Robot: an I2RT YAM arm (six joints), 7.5 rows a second.
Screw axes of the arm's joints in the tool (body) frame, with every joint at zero. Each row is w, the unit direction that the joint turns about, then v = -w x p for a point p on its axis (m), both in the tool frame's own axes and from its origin. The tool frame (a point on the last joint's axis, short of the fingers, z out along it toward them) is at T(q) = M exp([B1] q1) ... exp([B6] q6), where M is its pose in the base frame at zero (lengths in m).
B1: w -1 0 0 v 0.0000 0.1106 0.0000
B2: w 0 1 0 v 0.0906 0.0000 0.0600
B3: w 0 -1 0 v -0.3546 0.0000 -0.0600
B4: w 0 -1 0 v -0.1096 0.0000 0.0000
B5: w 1 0 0 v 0.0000 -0.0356 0.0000
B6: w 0 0 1 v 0.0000 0.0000 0.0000
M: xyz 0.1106 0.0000 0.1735 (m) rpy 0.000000 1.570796 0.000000 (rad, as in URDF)
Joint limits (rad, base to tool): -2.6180..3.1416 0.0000..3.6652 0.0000..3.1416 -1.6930..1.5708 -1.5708..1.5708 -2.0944..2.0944
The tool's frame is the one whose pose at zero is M.
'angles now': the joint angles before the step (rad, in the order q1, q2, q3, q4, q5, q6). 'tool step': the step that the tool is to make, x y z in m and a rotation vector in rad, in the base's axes. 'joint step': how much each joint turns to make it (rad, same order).
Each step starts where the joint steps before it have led.
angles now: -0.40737, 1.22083, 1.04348, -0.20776, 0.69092, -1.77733
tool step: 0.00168, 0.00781, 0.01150, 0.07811, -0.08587, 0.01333
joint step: 0.02563, 0.00006, 0.05890, -0.09109, -0.02980, 0.13021
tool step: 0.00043, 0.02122, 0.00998, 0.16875, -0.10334, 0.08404
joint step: 0.06329, -0.01417, 0.06325, -0.15352, -0.10451, 0.20106
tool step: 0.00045, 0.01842, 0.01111, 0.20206, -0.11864, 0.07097
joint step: 0.05231, -0.00506, 0.06369, -0.11468, -0.12936, 0.21391
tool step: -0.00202, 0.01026, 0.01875, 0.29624, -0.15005, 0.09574
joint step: 0.00383, -0.00016, 0.08554, -0.09064, -0.24767, 0.24159
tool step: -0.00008, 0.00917, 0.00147, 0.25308, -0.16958, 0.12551
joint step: 0.00001, -0.03547, -0.04905, 0.10185, -0.24911, 0.19259
